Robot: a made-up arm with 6 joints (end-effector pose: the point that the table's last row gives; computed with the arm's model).
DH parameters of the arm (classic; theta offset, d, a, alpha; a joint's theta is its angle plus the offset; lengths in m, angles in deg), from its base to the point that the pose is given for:
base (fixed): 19.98 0 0.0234 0
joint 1: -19.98 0.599 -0.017 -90
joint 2: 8.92 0 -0.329 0
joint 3: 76.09 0.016 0.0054 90
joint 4: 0 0.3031 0.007 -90
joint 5: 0 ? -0.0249 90
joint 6: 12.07 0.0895 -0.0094 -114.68
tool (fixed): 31.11 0.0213 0 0
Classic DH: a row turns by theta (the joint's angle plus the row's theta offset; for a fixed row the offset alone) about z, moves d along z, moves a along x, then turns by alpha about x.
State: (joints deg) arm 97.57 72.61 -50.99 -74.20 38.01 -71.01
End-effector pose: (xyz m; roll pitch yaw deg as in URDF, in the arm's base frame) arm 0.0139 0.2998 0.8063 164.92 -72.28 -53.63
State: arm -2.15 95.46 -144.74 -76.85 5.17 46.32
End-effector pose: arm 0.2948 0.0396 1.2464 -148.74 58.67 -58.35
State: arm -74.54 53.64 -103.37 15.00 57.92 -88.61
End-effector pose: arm 0.0706 -0.0802 1.1347 146.05 5.92 179.69
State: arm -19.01 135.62 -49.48 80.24 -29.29 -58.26
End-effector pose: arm 0.3001 -0.1214 0.4290 83.21 -3.50 132.77
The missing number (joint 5, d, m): -0.025
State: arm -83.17 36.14 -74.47 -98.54 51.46 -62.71
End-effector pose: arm -0.0191 -0.0076 1.0893 -165.99 -9.08 82.17
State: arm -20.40 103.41 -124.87 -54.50 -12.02 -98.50
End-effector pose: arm 0.4433 -0.1268 1.0868 -136.10 -26.40 -169.90
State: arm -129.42 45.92 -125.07 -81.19 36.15 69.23
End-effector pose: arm 0.1369 0.1580 1.2632 -75.11 41.33 -119.85
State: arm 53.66 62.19 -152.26 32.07 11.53 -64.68
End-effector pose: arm -0.0747 -0.0973 1.2953 -126.97 28.11 14.59
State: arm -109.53 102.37 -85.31 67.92 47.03 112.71
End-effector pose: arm -0.0974 -0.4431 0.7649 164.37 -76.48 -170.47
